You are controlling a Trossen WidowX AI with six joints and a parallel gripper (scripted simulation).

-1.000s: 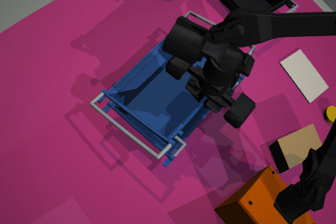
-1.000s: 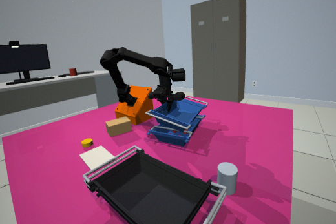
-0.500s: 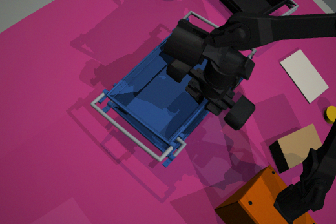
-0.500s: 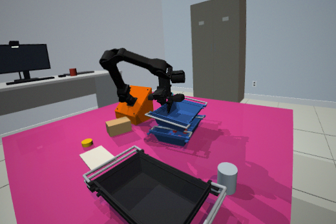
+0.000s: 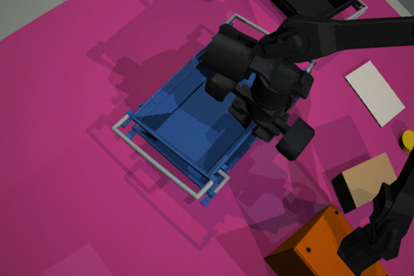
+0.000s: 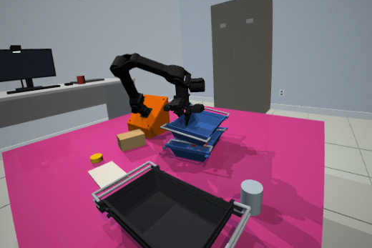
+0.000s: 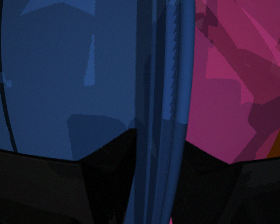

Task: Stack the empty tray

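My gripper tip is 80 mm short of the blue tray, 10 mm to the right of it and 20 mm below it. Round my gripper tip: yellow disc 250 mm behind, 320 mm to the right, 90 mm below; then white card 110 mm behind, 350 mm to the right, 100 mm below; then cardboard box 230 mm behind, 150 mm to the right, 70 mm below.
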